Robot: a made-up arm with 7 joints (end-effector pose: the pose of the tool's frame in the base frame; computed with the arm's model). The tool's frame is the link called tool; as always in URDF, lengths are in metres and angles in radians. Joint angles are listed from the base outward.
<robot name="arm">
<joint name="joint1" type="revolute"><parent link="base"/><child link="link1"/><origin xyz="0.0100 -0.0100 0.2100" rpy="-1.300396 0.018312 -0.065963"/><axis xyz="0 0 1"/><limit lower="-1.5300" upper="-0.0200"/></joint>
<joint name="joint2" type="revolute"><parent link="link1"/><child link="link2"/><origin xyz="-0.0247 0.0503 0.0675" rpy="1.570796 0.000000 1.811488"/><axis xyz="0 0 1"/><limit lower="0.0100" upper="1.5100"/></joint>
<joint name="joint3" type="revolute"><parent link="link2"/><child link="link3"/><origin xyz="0.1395 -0.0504 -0.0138" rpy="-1.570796 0.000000 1.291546"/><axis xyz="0 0 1"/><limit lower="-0.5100" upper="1.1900"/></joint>
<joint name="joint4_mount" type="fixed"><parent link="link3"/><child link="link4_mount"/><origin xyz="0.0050 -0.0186 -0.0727" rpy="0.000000 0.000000 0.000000"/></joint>
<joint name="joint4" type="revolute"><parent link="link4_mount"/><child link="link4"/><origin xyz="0.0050 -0.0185 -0.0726" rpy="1.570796 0.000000 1.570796"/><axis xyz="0 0 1"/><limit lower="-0.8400" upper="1.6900"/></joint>
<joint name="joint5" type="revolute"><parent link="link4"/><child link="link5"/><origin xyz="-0.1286 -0.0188 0.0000" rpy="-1.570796 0.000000 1.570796"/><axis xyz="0 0 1"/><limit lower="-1.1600" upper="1.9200"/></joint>
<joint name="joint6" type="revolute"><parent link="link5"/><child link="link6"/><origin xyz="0.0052 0.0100 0.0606" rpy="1.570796 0.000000 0.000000"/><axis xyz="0 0 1"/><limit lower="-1.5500" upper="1.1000"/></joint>
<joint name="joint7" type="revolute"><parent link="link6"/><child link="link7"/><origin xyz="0.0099 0.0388 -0.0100" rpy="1.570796 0.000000 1.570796"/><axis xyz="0 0 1"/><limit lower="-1.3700" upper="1.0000"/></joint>
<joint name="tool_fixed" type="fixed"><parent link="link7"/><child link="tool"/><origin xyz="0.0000 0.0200 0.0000" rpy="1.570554 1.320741 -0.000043"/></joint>
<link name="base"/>
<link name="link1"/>
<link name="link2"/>
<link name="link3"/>
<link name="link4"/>
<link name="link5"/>
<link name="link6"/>
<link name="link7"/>
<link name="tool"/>
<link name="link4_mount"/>
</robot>
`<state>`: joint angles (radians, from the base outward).
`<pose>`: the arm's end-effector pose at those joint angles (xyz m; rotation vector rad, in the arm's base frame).
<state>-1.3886 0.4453 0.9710 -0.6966 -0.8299 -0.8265 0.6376</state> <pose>0.2193 0.2283 0.2483 0.2213 -1.3240 0.6907</pose>
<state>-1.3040 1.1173 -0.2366 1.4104 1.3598 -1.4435 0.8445</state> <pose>0.3968 0.3939 0.1323 2.8067 0.8834 0.2706</pose>
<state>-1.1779 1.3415 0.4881 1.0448 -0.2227 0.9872 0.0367</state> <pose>0.2954 0.5076 0.2551 0.2236 1.6209 -0.6363</pose>
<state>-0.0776 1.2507 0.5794 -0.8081 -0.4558 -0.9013 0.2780</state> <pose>0.1159 0.2297 0.2115 2.2015 -0.4825 0.2623</pose>
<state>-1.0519 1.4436 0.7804 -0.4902 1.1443 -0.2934 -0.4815</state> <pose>0.1355 0.2420 0.4073 -1.3499 -1.7051 -2.1380</pose>
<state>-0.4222 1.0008 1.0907 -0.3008 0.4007 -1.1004 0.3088</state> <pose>0.1309 0.3410 0.2206 2.0861 0.2405 1.7136</pose>
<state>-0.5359 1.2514 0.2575 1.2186 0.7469 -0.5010 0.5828</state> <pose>0.2147 0.5130 0.0573 1.8254 2.3604 0.6148</pose>
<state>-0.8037 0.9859 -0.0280 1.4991 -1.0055 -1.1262 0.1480</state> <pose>0.2789 0.4554 0.0014 0.9432 1.1151 0.3824</pose>
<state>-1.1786 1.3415 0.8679 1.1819 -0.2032 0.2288 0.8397</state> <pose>0.2545 0.5204 0.2526 -0.1936 1.2330 0.3625</pose>
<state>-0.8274 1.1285 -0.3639 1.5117 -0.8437 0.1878 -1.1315</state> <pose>0.2919 0.5077 -0.0051 0.8611 1.2846 -1.6740</pose>
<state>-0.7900 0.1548 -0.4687 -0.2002 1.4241 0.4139 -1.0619</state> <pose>0.3655 -0.0805 0.0415 -2.4302 -1.3495 0.4119</pose>
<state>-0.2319 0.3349 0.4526 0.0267 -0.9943 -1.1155 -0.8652</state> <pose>0.1898 0.2859 -0.0479 1.7162 0.0470 0.0221</pose>
